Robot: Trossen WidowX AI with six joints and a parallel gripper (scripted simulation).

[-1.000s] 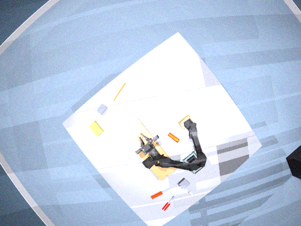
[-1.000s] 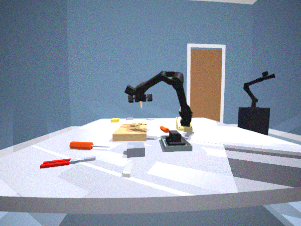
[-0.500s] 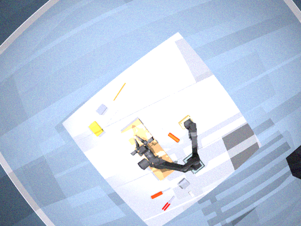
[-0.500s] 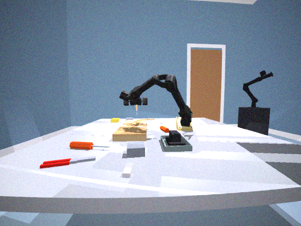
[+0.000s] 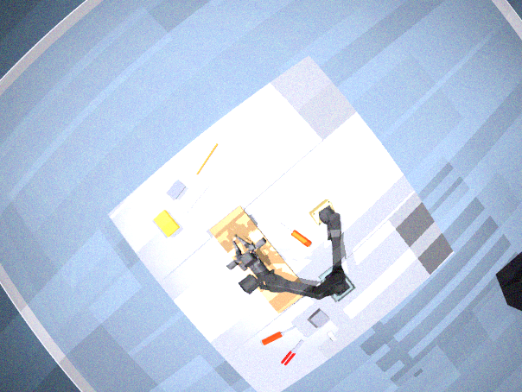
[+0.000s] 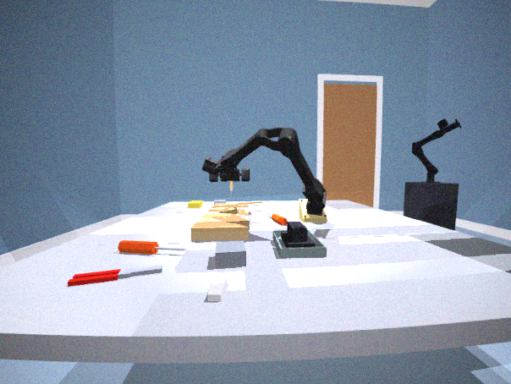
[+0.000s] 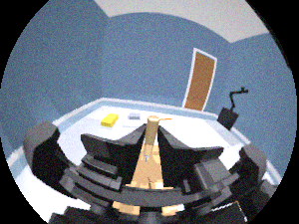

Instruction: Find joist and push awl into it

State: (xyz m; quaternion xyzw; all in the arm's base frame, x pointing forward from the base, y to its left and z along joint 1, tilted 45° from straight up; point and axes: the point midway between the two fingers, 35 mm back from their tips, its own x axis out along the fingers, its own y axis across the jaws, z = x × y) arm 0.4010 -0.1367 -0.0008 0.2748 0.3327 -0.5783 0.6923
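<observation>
Now: the awl 6 cm below my gripper tip. Also, from my gripper tip: pencil 5 cm behind, 36 cm to the right, 19 cm below; then yellow block 27 cm ahead, 21 cm to the right, 17 cm below; then tray 28 cm behind, 47 cm to the left, 18 cm below.
</observation>
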